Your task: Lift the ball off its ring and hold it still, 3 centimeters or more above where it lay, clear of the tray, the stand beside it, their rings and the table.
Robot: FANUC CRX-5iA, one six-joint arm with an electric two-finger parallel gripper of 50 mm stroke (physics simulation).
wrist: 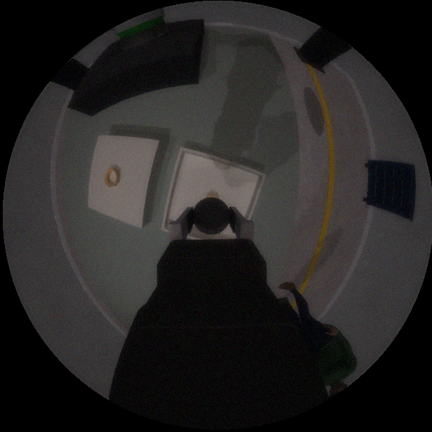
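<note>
The dark ball point(211, 216) is held between the two fingertips of my gripper point(210, 214), which is shut on it. It hangs above the near part of the white tray point(178, 172), apart from it as far as the view shows; the exact height cannot be read. A bit of a tan ring point(213, 194) shows just beyond the ball, inside the tray; the rest of it is hidden behind the ball. The white stand point(132, 160) is left of the tray, with a tan ring point(107, 177) lying on its top.
A long black box point(150, 65) lies on the table at the upper left. A yellow line point(332, 170) runs along the floor at the right. A dark blue slatted object point(391, 189) is farther right. A person in green point(337, 357) is at the lower right.
</note>
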